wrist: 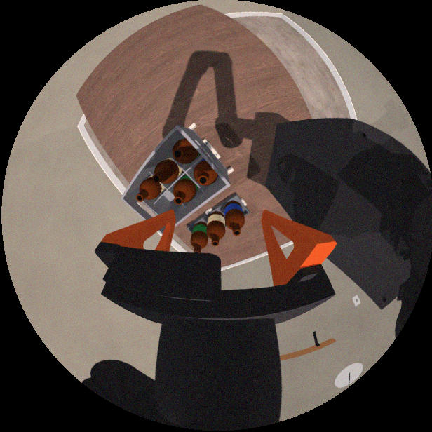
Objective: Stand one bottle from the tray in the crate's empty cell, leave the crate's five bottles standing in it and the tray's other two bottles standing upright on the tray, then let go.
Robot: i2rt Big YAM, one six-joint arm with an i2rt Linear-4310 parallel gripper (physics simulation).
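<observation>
The grey crate (pixel 159 152) stands left of centre in the wrist view. Five brown bottles stand in it, among them one bottle (pixel 185 191) beside the empty cell (pixel 166 206), which is at the crate's near end. The small grey tray (pixel 240 197) is to the right of the crate, with three upright brown bottles in a row: one with a green label (pixel 199 235), one with a cream label (pixel 216 227) and one with a blue label (pixel 234 217). My gripper (pixel 218 214) is open and empty, high above the table, its orange fingers either side of the tray in view.
The wooden table (pixel 135 95) has a pale rim around it. The arm's shadow falls on the wood behind the crate. A dark arm part (pixel 345 200) fills the right side. White fittings are on the crate's outer side.
</observation>
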